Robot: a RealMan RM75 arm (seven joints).
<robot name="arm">
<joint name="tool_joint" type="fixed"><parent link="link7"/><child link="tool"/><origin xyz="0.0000 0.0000 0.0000"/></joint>
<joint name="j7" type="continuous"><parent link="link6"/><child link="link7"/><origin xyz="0.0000 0.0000 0.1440"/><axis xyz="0 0 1"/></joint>
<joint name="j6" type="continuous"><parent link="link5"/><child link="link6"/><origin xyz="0.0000 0.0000 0.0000"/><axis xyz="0 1 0"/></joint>
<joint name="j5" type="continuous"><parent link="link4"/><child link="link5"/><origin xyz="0.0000 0.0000 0.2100"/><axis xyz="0 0 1"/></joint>
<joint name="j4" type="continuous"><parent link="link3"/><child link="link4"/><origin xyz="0.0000 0.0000 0.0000"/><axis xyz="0 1 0"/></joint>
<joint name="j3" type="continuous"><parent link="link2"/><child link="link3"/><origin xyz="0.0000 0.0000 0.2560"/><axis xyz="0 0 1"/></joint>
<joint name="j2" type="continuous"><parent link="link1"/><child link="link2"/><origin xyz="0.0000 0.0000 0.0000"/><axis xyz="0 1 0"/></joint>
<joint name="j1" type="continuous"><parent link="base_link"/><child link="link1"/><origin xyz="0.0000 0.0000 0.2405"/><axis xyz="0 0 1"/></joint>
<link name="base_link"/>
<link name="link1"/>
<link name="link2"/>
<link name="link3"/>
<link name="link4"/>
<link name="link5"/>
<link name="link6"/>
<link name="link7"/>
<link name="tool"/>
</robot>
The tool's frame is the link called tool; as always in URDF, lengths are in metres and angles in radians. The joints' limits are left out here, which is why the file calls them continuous.
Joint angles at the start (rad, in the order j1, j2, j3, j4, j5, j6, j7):
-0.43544 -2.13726 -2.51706 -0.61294 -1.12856 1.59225 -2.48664
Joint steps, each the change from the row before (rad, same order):
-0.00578 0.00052 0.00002 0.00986 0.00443 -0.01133 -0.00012
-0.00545 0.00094 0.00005 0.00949 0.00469 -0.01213 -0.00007
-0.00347 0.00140 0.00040 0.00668 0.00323 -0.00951 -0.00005
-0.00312 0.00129 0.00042 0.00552 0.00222 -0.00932 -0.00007
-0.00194 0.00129 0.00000 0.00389 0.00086 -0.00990 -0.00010
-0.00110 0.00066 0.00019 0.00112 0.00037 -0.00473 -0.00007
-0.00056 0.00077 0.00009 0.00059 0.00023 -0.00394 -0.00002
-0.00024 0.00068 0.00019 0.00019 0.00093 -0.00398 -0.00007
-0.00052 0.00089 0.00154 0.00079 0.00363 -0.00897 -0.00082
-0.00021 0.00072 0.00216 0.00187 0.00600 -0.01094 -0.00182
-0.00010 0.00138 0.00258 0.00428 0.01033 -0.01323 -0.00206
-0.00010 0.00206 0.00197 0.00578 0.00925 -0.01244 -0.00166
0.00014 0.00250 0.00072 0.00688 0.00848 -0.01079 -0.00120
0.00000 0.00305 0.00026 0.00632 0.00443 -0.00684 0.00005
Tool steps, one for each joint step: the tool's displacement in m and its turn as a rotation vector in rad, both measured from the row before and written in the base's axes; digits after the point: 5 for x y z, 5 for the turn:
-0.00015 0.00124 -0.00202 -0.00289 0.00445 0.00543
-0.00044 0.00127 -0.00183 -0.00224 0.00583 0.00588
-0.00067 0.00095 -0.00105 -0.00096 0.00550 0.00481
-0.00062 0.00104 -0.00080 0.00032 0.00530 0.00452
-0.00091 0.00111 -0.00034 0.00295 0.00552 0.00554
-0.00037 0.00067 -0.00003 0.00177 0.00315 0.00202
-0.00046 0.00054 0.00014 0.00192 0.00296 0.00188
-0.00058 0.00043 0.00011 0.00157 0.00365 0.00196
-0.00122 0.00063 -0.00031 0.00084 0.00869 0.00444
-0.00167 0.00032 -0.00083 -0.00132 0.01066 0.00666
-0.00249 -0.00016 -0.00139 -0.00467 0.01443 0.00878
-0.00257 -0.00025 -0.00121 -0.00434 0.01291 0.00903
-0.00261 -0.00047 -0.00101 -0.00409 0.01084 0.00917
-0.00196 -0.00029 -0.00032 -0.00209 0.00664 0.00614

